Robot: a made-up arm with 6 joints.
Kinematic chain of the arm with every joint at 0, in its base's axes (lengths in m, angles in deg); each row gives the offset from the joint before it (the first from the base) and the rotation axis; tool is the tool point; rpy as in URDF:
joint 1: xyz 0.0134 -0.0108 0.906 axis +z
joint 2: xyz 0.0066 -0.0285 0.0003 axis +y
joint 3: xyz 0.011 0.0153 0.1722 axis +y
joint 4: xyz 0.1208 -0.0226 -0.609 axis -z
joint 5: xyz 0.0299 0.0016 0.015 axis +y
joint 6: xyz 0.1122 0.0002 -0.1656 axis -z
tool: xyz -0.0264 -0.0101 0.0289 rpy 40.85 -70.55 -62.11
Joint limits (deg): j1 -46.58..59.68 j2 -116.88..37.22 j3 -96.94..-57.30 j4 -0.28..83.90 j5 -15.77..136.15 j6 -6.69..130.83
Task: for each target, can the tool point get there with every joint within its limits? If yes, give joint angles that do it. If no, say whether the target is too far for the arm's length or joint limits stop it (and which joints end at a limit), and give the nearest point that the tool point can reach.
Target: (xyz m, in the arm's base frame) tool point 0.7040 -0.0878 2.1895
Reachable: no: too far | nearest point 0.4374 -0.0581 1.6894 | short by 0.567 m
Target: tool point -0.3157 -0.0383 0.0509
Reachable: no: joint limits stop it (at a limit: joint 1, joint 2, joint 3, joint 6) | nearest point 0.1589 0.2789 0.4275 | short by 0.684 m
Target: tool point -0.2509 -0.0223 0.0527
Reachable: no: joint limits stop it (at a limit: joint 1, joint 2, joint 3, joint 6) | nearest point 0.1648 0.2777 0.4214 | short by 0.632 m
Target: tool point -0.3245 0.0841 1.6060
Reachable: yes | joints -9.95 -95.82 -89.85 73.05 70.49 44.10
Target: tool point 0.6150 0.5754 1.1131
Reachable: yes | joints 48.96 14.90 -93.09 37.48 15.24 68.37
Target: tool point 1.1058 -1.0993 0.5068
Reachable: no: too far | nearest point 0.6280 -0.6232 0.7581 | short by 0.720 m
